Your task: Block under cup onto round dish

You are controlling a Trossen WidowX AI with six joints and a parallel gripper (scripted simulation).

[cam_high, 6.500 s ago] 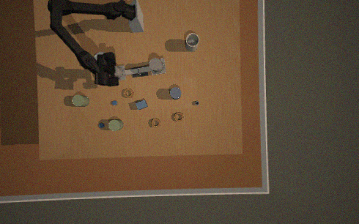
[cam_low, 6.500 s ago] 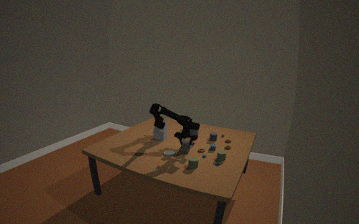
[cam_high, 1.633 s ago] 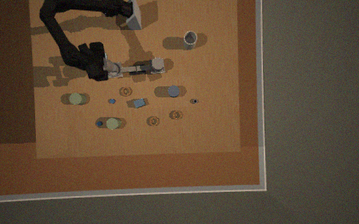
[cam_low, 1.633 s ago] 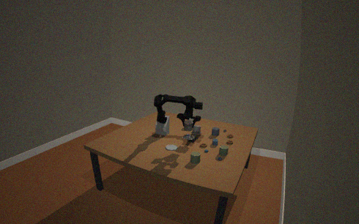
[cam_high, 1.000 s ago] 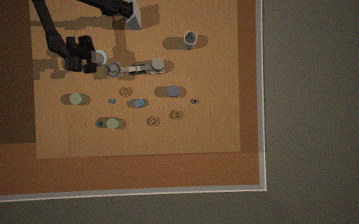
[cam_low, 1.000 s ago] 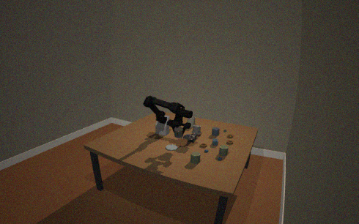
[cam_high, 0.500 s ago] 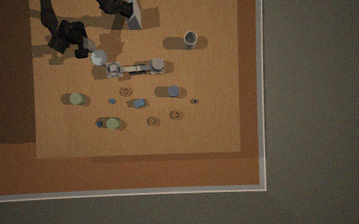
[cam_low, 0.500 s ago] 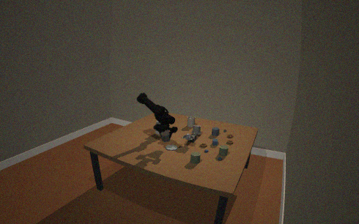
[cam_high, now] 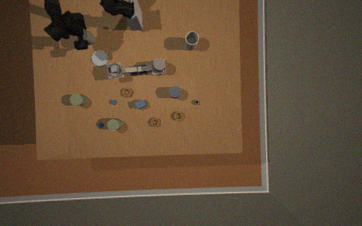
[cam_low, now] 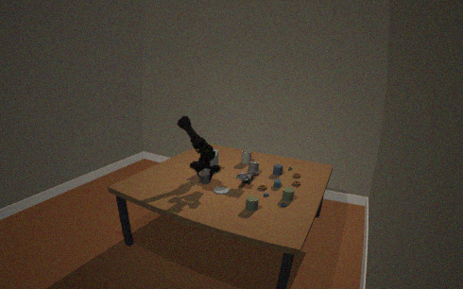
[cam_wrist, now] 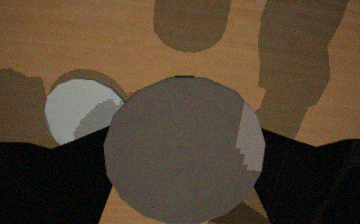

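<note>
Right now my gripper tip is 10 cm short of the pale round dish, 7 cm above it and 4 cm to the right of it. The rest, counted from my gripper tip: blue block (40 cm ahead, 28 cm to the left, 5 cm below); grey cup (2 cm to the right, 1 cm above).
</note>
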